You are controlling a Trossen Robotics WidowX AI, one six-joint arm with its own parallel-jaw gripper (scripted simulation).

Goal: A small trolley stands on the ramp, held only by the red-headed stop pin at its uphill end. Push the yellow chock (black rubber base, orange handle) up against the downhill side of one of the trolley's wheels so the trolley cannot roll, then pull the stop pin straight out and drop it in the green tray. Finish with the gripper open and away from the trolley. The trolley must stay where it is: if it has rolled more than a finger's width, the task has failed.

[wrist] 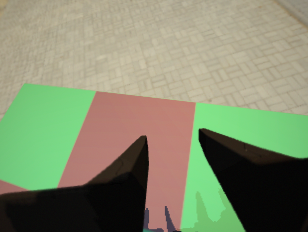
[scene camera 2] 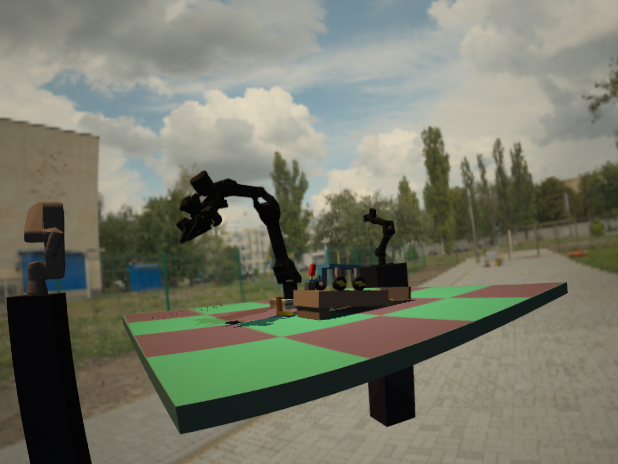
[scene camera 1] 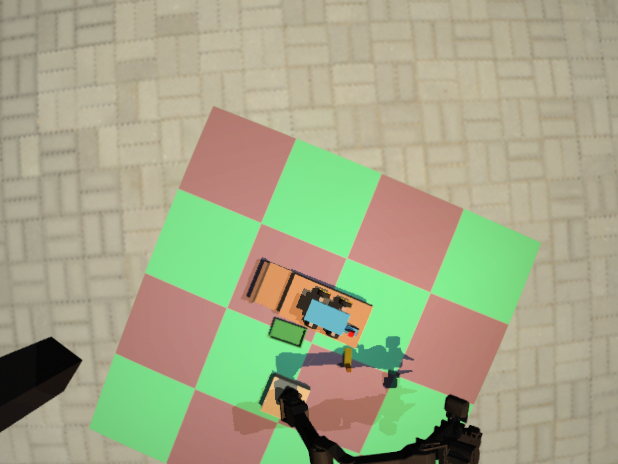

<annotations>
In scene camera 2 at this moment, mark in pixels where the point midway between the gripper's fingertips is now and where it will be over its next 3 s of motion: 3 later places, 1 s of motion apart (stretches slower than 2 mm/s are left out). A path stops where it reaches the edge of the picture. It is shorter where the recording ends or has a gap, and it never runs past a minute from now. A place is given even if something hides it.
My gripper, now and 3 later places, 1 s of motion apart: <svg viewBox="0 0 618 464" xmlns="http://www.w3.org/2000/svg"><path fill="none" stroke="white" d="M184 241L241 266L275 280L277 295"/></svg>
</annotations>
